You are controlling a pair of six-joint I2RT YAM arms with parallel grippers.
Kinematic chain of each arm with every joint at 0, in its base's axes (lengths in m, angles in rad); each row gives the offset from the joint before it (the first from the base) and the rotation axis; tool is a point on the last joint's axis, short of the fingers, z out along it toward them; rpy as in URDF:
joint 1: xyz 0 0 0.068 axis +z
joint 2: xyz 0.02 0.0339 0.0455 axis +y
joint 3: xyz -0.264 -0.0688 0 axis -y
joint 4: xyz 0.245 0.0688 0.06 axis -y
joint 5: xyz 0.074 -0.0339 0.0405 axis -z
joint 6: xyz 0.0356 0 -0.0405 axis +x
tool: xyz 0 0 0 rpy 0 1.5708 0
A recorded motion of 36 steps. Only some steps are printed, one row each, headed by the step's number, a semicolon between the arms.
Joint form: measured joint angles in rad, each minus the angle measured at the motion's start. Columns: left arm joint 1, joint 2, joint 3, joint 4, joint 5, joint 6; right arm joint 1, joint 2, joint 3, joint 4, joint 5, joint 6.
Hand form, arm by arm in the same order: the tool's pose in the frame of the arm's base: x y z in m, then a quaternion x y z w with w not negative. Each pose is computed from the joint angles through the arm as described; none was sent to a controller.
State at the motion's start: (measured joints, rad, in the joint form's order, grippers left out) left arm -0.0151 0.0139 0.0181 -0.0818 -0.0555 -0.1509; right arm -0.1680 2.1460 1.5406 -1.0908 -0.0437 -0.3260
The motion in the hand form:
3: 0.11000 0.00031 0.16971 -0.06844 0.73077 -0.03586 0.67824; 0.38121 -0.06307 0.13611 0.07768 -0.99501 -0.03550 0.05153
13: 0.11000 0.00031 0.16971 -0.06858 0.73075 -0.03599 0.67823; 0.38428 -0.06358 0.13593 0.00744 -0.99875 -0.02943 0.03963
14: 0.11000 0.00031 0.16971 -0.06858 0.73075 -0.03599 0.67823; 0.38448 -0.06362 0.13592 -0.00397 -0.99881 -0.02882 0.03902
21: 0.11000 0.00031 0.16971 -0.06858 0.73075 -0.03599 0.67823; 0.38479 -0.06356 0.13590 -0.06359 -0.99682 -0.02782 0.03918
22: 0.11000 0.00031 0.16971 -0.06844 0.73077 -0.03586 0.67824; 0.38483 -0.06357 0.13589 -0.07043 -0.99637 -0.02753 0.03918
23: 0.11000 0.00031 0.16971 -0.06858 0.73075 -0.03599 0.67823; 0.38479 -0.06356 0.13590 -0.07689 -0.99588 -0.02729 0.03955
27: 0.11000 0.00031 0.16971 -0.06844 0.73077 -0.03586 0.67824; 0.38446 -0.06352 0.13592 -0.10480 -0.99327 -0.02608 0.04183
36: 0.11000 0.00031 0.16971 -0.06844 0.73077 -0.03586 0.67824; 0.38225 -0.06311 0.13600 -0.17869 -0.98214 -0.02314 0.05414
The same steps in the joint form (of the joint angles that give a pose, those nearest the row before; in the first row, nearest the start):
3: 0.0000 0.0000 0.0000 -0.0001 0.0000 0.0004; 0.0000 0.0000 0.0000 0.0080 0.0000 -0.0004
13: 0.0000 0.0000 0.0000 -0.0001 0.0000 0.0000; 0.0000 -0.0004 0.0000 0.0366 -0.0004 0.1412
14: 0.0000 0.0000 0.0000 -0.0001 0.0000 0.0000; 0.0000 -0.0004 0.0000 0.0385 -0.0004 0.1640
21: 0.0000 0.0000 0.0000 -0.0001 0.0000 0.0000; 0.0000 -0.0004 0.0000 0.0412 -0.0034 0.2834
22: 0.0000 0.0000 0.0000 -0.0001 0.0000 0.0004; 0.0000 -0.0004 0.0000 0.0416 -0.0034 0.2972
23: 0.0000 0.0000 0.0000 -0.0001 0.0000 0.0000; 0.0000 -0.0004 0.0000 0.0412 -0.0034 0.3101
27: 0.0000 0.0000 0.0000 -0.0001 0.0000 0.0004; 0.0000 -0.0004 0.0000 0.0382 -0.0031 0.3662
36: 0.0000 0.0000 0.0000 -0.0001 0.0000 0.0004; 0.0000 0.0000 0.0000 0.0176 -0.0038 0.5154

